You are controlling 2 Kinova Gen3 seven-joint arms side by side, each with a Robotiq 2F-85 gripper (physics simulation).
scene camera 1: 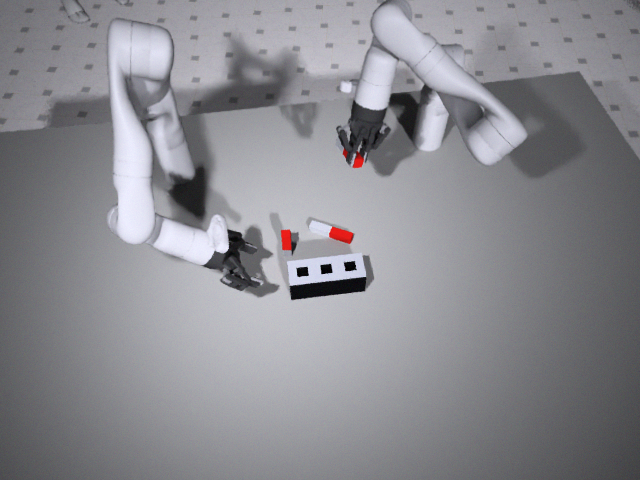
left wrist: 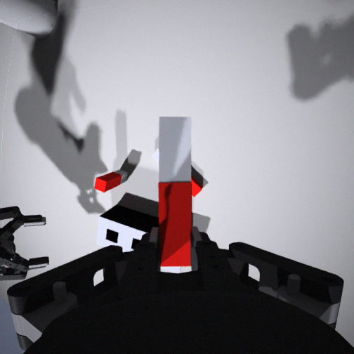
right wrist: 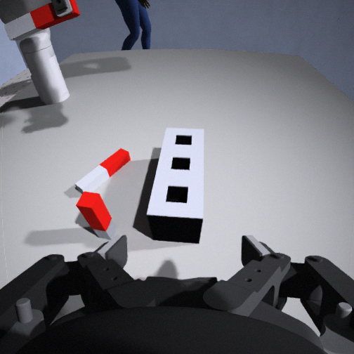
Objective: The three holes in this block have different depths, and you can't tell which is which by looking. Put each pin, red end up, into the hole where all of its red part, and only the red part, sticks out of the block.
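Seen in the pictures: left gripper, between the fingertips: [scene camera 1: 355, 164]; right gripper, between the fingertips: [scene camera 1: 257, 267]; left arm's base, origin of its link: [scene camera 1: 426, 140]; right arm's base, origin of its link: [scene camera 1: 180, 173].
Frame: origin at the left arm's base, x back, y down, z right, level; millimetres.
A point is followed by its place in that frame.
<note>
A white-topped block [scene camera 1: 314, 270] {x -546, y -75, z 319 mm} [left wrist: 124, 238] [right wrist: 180, 176] with black sides and three square holes stands on the table; no pin sticks out of it. A pin [scene camera 1: 286, 239] {x -459, y -79, z 397 mm} [left wrist: 108, 181] [right wrist: 94, 210] stands upright beside it, red end up. Another pin [scene camera 1: 330, 231] {x -386, y -22, z 286 mm} [left wrist: 196, 187] [right wrist: 103, 170] lies on the table behind the block, partly hidden in the left wrist view. My left gripper [scene camera 1: 356, 159] {x -362, y -265, z 232 mm} [left wrist: 174, 238] is shut on the red part of a third pin [left wrist: 175, 150] [right wrist: 50, 16], held tilted above the table. My right gripper [scene camera 1: 254, 265] {x -586, y -145, z 449 mm} [left wrist: 46, 241] [right wrist: 183, 248] is open and empty, left of the block.
The left arm's base [scene camera 1: 429, 124] {x -44, y -106, z 12 mm} [right wrist: 45, 65] stands near the table's back edge. The right arm's forearm [scene camera 1: 180, 238] {x -639, y -327, z 577 mm} reaches in from the left in the scene view. A person [right wrist: 135, 22] stands beyond the table in the right wrist view.
</note>
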